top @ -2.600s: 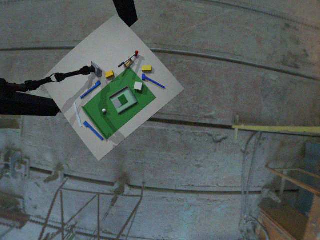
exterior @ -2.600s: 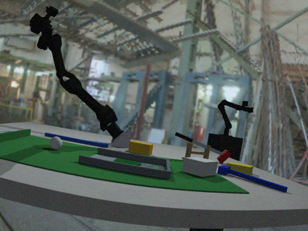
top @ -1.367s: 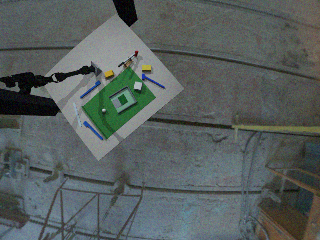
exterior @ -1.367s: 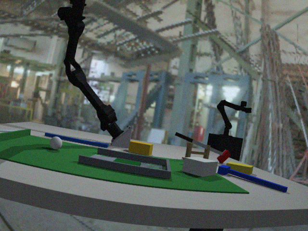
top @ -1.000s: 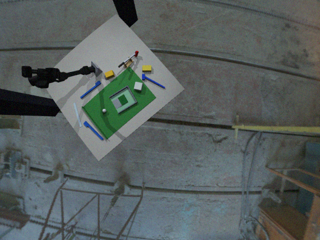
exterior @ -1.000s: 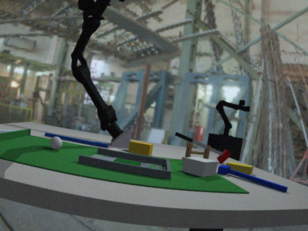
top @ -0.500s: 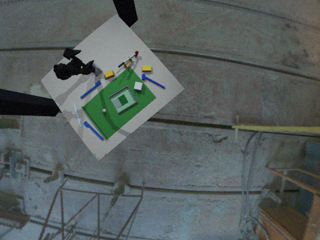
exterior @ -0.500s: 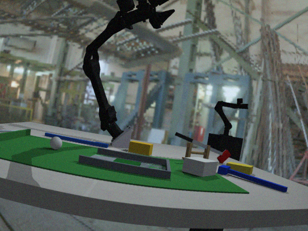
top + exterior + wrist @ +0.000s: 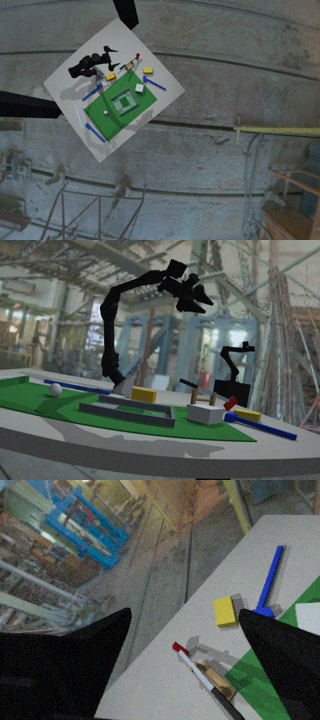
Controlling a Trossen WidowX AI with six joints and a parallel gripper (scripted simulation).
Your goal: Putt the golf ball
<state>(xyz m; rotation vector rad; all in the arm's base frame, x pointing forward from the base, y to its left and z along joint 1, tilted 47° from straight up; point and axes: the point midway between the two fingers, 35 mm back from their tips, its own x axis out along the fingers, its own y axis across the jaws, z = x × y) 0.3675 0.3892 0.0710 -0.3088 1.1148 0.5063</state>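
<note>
Now: the red putter 11 cm behind my gripper tip, 11 cm to the left of it and 33 cm below it. Also, from my gripper tip: white block (18 cm ahead, 4 cm to the right, 37 cm below); then white golf ball (8 cm ahead, 50 cm to the right, 37 cm below); then white bar (15 cm behind, 78 cm to the right, 39 cm below).
</note>
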